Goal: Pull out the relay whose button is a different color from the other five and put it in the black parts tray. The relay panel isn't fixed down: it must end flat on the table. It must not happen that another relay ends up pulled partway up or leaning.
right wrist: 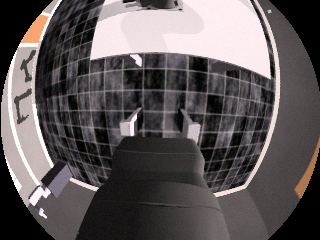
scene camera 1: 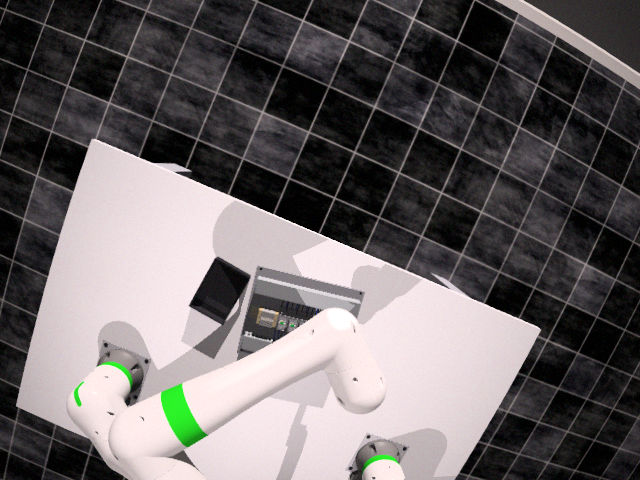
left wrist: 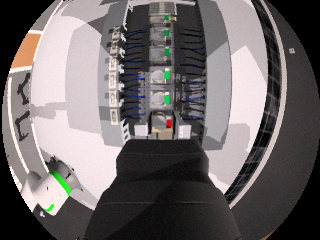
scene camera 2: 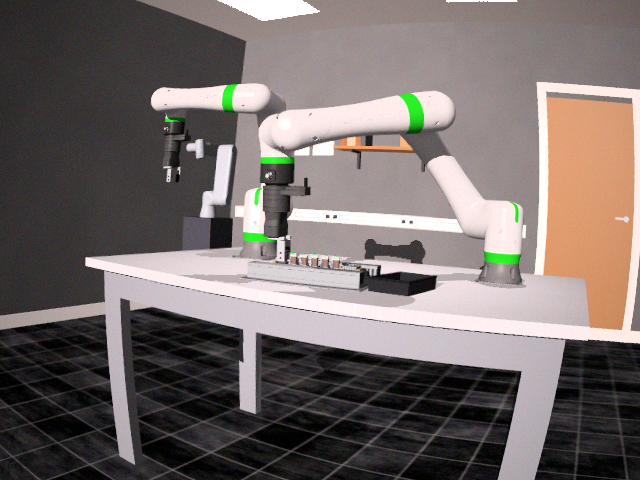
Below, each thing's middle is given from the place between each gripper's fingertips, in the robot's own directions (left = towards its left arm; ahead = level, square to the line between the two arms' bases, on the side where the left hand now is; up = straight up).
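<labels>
My left hand [scene camera 2: 283, 260] is 9 cm to the right of the grey relay panel [scene camera 1: 272, 283], and it's 1 cm beyond the panel and 4 cm above it. There's a black parts tray [scene camera 1: 220, 287] as well, and that tray is 34 cm to the left of my left hand, 1 cm behind it and 5 cm below it.
My right gripper is 890 mm to the right of the grey relay panel, 380 mm short of it and 260 mm above it. The black parts tray is 1140 mm to the left of my right hand, 390 mm ahead of it and 270 mm below it.
</labels>
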